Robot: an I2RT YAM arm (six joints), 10 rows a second.
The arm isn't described. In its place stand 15 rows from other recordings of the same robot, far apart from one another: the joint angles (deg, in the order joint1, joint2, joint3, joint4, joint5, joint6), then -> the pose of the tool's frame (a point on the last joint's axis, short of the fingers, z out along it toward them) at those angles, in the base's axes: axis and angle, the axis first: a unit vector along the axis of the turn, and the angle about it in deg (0 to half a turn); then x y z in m.
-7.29, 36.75, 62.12, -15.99, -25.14, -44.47 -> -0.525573 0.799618 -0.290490 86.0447 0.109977 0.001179 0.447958
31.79, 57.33, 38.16, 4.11, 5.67, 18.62 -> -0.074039 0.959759 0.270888 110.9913 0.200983 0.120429 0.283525
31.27, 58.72, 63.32, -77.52, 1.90, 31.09 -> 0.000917 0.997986 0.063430 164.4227 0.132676 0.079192 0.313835
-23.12, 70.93, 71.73, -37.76, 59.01, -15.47 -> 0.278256 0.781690 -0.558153 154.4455 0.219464 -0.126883 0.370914
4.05, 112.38, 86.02, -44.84, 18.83, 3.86 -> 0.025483 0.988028 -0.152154 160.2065 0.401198 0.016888 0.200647
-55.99, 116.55, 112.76, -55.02, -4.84, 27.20 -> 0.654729 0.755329 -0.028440 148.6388 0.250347 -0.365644 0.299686
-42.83, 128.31, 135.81, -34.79, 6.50, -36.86 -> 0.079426 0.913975 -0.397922 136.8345 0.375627 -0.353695 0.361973
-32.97, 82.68, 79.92, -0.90, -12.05, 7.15 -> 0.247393 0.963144 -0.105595 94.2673 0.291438 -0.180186 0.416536
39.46, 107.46, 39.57, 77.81, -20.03, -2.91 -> -0.482061 0.740788 0.467814 94.1844 0.264676 0.233666 0.179448
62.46, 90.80, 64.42, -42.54, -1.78, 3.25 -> -0.493334 0.862435 0.113257 163.2838 0.142005 0.274717 0.220120
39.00, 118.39, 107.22, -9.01, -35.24, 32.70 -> -0.226103 0.807235 0.545205 145.4777 0.371180 0.327008 0.321594
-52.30, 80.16, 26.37, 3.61, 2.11, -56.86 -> -0.031670 0.955755 -0.292455 158.8845 0.144627 -0.189269 0.127223
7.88, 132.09, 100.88, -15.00, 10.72, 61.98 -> 0.482384 0.862790 0.151323 138.5332 0.509069 0.063773 0.155108
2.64, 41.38, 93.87, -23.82, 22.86, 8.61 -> 0.371374 0.927862 -0.033957 63.8043 0.017821 -0.013023 0.570137
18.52, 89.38, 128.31, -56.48, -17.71, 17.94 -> -0.110889 0.929830 0.350884 117.9036 0.255345 0.096958 0.545571
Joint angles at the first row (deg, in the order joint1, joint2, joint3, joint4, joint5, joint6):
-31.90, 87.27, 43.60, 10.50, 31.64, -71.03
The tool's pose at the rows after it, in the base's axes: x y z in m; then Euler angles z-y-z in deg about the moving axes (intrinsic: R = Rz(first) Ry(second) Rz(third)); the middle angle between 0 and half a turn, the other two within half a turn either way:
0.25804, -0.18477, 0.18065, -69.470, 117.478, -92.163
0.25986, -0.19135, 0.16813, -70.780, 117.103, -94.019
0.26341, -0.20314, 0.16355, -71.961, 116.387, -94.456
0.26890, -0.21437, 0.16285, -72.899, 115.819, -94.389
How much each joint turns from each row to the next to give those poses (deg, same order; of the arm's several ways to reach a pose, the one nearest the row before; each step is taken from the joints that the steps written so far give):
-0.25, 2.70, -1.08, 3.77, 0.90, -1.75
-0.76, 3.09, -0.42, 3.74, 0.58, -1.73
-1.37, 2.82, 1.40, 2.29, 0.08, -1.00
-1.02, 2.40, 2.29, 0.79, 0.11, -0.34

